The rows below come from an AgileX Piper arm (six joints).
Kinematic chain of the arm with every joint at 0, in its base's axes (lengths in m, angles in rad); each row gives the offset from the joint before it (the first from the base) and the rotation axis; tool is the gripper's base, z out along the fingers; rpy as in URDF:
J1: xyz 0 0 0.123 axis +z
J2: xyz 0 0 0 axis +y
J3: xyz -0.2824 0 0.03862 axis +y
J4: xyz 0.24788 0 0.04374 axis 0.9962 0 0.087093
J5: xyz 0 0 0 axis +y
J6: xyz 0.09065 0 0.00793 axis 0.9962 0 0.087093
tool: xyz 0 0 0 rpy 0 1.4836 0
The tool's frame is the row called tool.
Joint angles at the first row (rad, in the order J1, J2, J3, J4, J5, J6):
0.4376 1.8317 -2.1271 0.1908 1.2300 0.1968
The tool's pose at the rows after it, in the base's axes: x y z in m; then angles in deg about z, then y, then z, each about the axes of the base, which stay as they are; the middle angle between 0 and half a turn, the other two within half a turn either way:
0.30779, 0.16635, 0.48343, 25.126, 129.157, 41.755
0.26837, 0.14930, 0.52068, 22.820, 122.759, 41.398
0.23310, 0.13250, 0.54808, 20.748, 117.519, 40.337
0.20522, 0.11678, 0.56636, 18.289, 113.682, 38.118
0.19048, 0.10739, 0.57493, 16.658, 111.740, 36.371
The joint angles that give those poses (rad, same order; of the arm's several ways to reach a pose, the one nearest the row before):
0.4376 1.6988 -2.1270 0.2385 1.2292 0.1702
0.4376 1.5861 -2.1271 0.2536 1.2292 0.1545
0.4375 1.4915 -2.1282 0.2505 1.2292 0.1512
0.4376 1.4171 -2.1282 0.2212 1.2292 0.1512
0.4375 1.3778 -2.1284 0.1944 1.2301 0.1512

